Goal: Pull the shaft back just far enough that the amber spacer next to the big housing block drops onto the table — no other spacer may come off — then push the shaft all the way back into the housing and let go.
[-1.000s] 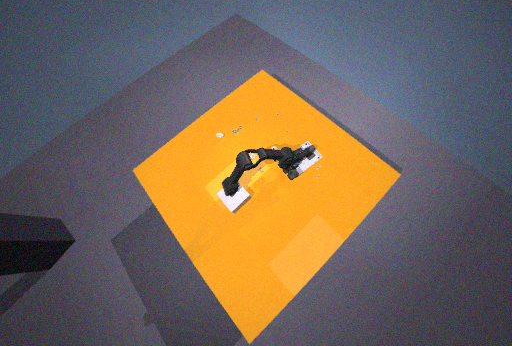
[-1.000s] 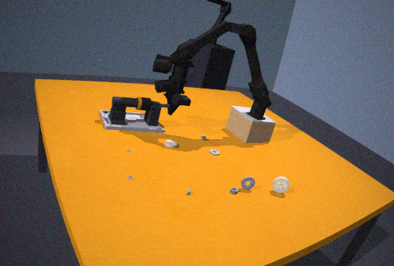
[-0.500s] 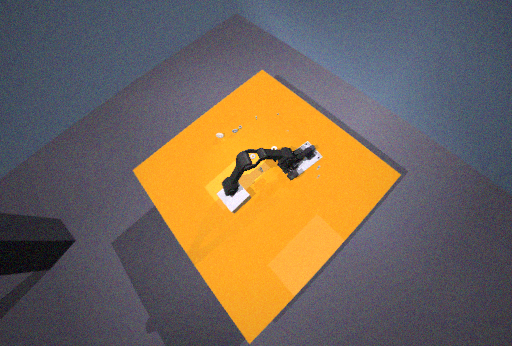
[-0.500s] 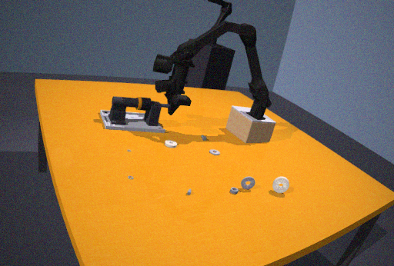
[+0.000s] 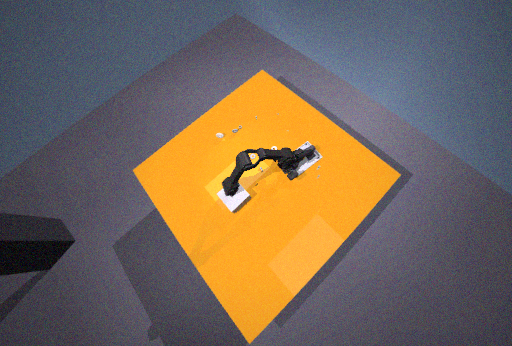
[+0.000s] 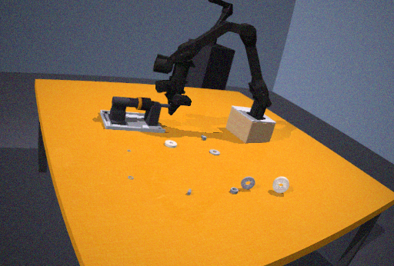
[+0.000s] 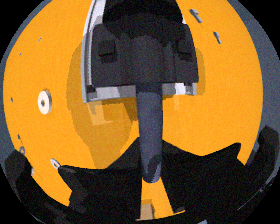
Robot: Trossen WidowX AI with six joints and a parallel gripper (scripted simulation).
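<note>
Right now my gripper tip is 8 cm short of the dark shaft, 3 cm below it and 2 cm to the left of it. Round my gripper tip: grey ring (24 cm to the left, 4 cm below, 3 cm behind); then amber spacer (13 cm ahead, 4 cm to the right, 3 cm above); then white ring (15 cm to the left, 10 cm ahead, 4 cm below).
</note>
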